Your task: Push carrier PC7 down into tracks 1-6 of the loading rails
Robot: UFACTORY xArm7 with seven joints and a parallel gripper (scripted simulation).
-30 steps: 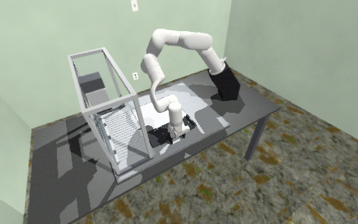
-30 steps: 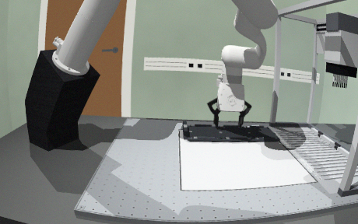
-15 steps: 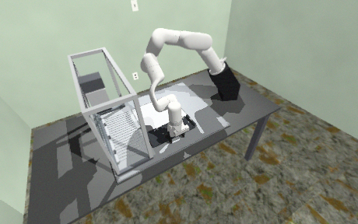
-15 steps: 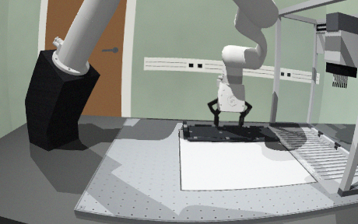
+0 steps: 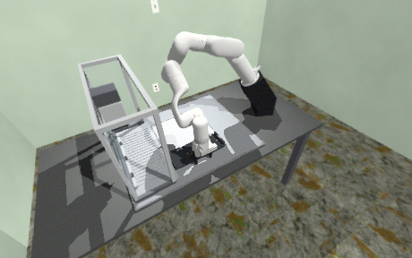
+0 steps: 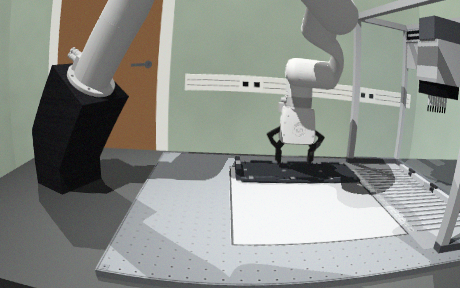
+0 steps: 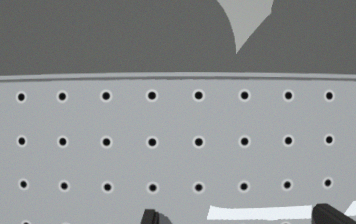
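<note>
My gripper is now 1 cm short of the carrier PC7 and 8 cm to the left of it. Also, from my hand: pipetting head: 35 cm ahead, 22 cm to the right, 33 cm above; frame post: 23 cm ahead, 51 cm to the right, 23 cm above.
</note>
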